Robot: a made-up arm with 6 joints. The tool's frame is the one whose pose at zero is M. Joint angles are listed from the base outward.
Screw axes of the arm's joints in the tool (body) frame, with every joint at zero. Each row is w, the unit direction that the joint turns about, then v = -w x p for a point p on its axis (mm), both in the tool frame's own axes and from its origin. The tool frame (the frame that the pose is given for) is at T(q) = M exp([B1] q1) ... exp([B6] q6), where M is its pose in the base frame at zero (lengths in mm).
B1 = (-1, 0, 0, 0, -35.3, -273)
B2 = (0, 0, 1, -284.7, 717.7, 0)
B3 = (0, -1, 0, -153.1, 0, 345.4)
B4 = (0, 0, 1, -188.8, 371.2, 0)
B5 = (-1, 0, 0, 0, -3, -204.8)
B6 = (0, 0, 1, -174.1, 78.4, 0)
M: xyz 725.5 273 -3.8 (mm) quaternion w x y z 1 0 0 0
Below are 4 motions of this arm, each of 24 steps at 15 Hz.
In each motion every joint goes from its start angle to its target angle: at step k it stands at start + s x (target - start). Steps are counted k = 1, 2, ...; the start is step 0. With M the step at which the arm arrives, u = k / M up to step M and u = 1 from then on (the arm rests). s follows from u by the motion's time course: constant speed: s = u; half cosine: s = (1 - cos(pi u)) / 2; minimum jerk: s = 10 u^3 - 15 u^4 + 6 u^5.
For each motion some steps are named. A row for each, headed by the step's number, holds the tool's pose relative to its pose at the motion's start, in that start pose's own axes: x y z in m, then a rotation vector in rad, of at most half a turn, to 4 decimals.
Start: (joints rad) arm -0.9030 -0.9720 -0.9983 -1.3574 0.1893 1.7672
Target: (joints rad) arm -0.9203 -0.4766 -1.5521 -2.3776 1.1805 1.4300
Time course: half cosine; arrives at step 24
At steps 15, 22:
15: 0.0000 0.1198 -0.0851 0.0396 1.0190 -0.9058
22: -0.0355 0.2039 -0.1118 0.0608 1.3293 -1.3678

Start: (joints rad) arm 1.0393 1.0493 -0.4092 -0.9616 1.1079 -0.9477
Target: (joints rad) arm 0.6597 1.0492 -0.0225 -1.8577 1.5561 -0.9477
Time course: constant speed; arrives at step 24
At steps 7, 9, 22, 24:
7: 0.0670 -0.0828 -0.1036 -0.1182 0.1830 -0.1395
9: 0.0747 -0.1051 -0.1371 -0.1557 0.2421 -0.1647
22: -0.0017 -0.2168 -0.3453 -0.4102 0.6658 -0.1498
24: -0.0307 -0.2286 -0.3692 -0.4471 0.7325 -0.1189

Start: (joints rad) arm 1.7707 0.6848 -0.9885 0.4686 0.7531 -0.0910
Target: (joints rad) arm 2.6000 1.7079 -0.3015 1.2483 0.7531 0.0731
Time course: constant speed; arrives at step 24
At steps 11, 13, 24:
11: -0.1141 0.3865 -0.1384 -0.3967 -0.1377 0.6368
13: -0.1651 0.4461 -0.1761 -0.4364 -0.1605 0.7805
24: -0.5714 0.6117 -0.3344 -0.4265 -0.3321 1.6320

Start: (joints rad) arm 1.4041 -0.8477 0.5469 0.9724 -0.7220 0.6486
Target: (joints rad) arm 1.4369 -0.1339 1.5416 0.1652 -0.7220 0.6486
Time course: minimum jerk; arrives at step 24
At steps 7, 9, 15, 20, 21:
7: 0.0197 0.0482 -0.0143 -0.1454 -0.0509 0.0702
9: 0.0287 0.0909 -0.0219 -0.2553 -0.1153 0.1322
15: -0.0037 0.2600 -0.0293 -0.5597 -0.5124 0.3775
20: -0.0680 0.3398 -0.0301 -0.6355 -0.8106 0.5042
21: -0.0746 0.3454 -0.0304 -0.6384 -0.8369 0.5140

